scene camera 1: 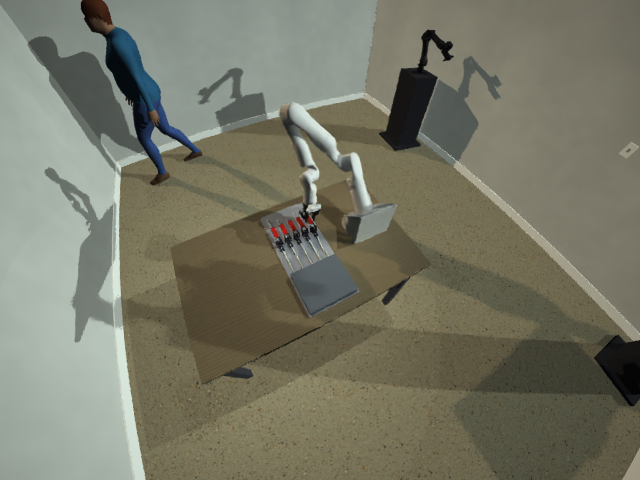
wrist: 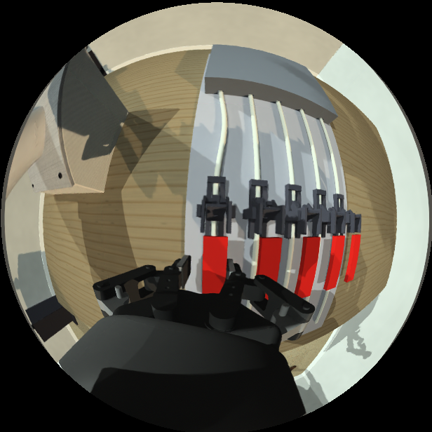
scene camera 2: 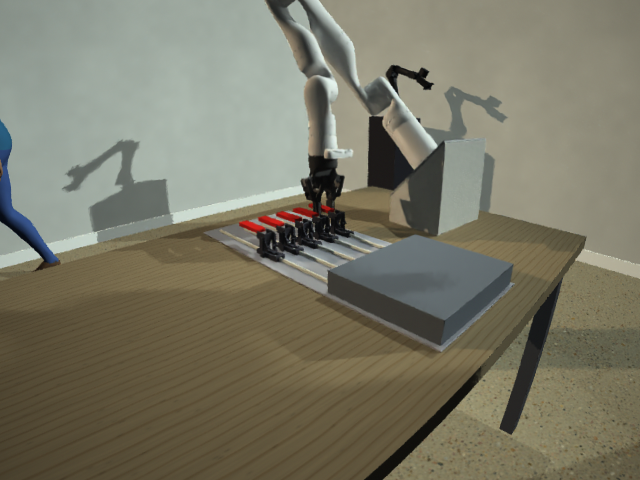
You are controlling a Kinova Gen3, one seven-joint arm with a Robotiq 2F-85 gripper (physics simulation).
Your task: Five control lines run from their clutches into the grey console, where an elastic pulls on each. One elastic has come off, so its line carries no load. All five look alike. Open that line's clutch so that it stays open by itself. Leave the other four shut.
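Places are measured from the arm's base along level axes (x ahead, y left, z up), in millimetres.
Pixels of known places: gripper, fingertip midpoint: (scene camera 1: 309,220) (scene camera 2: 324,214); arm's base, origin of the base link: (scene camera 1: 363,211) (scene camera 2: 431,167).
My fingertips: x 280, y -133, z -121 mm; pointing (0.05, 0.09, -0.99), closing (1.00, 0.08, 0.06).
Observation:
Ahead of a thing's pixels: the offset from my fingertips to its top centre. "spot": to the spot under its first point. Level surfaces: height alone.
Five black clutches with red handles stand in a row on a light base plate @[spot: dx +208, dy +220, dz -30 mm] (scene camera 2: 305,276) (wrist: 197,150). All five handles lie low. Their pale lines run into the grey console @[dx +72, dy +403, dz +11 mm] (scene camera 1: 324,284) (scene camera 2: 421,273) (wrist: 265,72). In the wrist view the leftmost line (wrist: 223,130), nearest the arm's base, looks bowed; the other four look straighter. My gripper (scene camera 1: 310,214) (scene camera 2: 323,209) (wrist: 207,265) is part-open and points down. Its fingers stand on either side of the leftmost clutch's red handle (wrist: 215,260), with a gap showing on the left. The elastics are hidden inside the console.
The second red handle (wrist: 270,255) lies close beside my right finger, with the others farther right. The arm's grey angled mount (scene camera 1: 372,224) (scene camera 2: 461,186) (wrist: 90,125) stands on the wooden table @[dz -36 mm] (scene camera 1: 232,294) (scene camera 2: 155,351). A person (scene camera 1: 126,67) walks behind the table.

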